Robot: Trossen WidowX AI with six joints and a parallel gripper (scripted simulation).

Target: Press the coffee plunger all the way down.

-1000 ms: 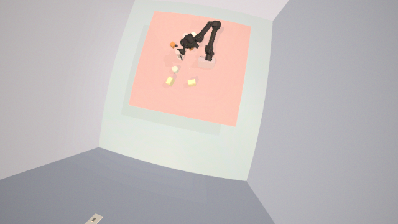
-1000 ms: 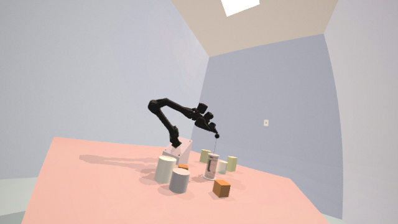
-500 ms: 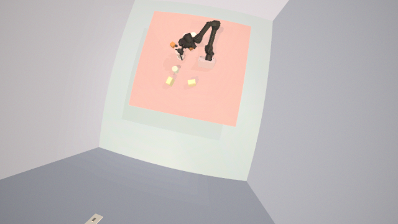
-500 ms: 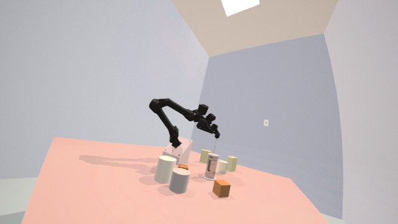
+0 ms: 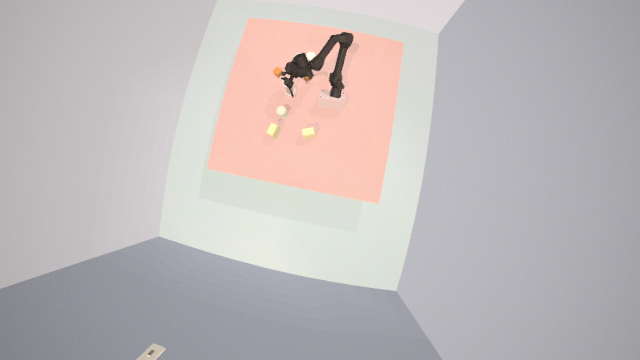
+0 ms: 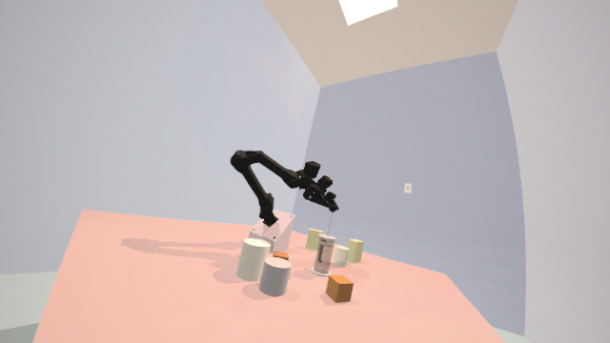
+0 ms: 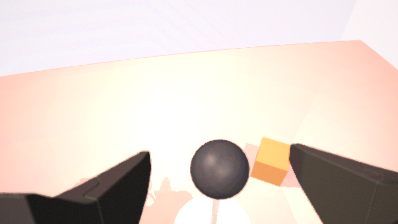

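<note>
Now: gripper tip 2 cm past the coffee press, 1 cm to the right of it and 13 cm above it. Round my gripper tip: grey cylinder 1 cm ahead, 25 cm to the right, 21 cm below; beige cylinder 8 cm behind, 26 cm to the right, 20 cm below.
</note>
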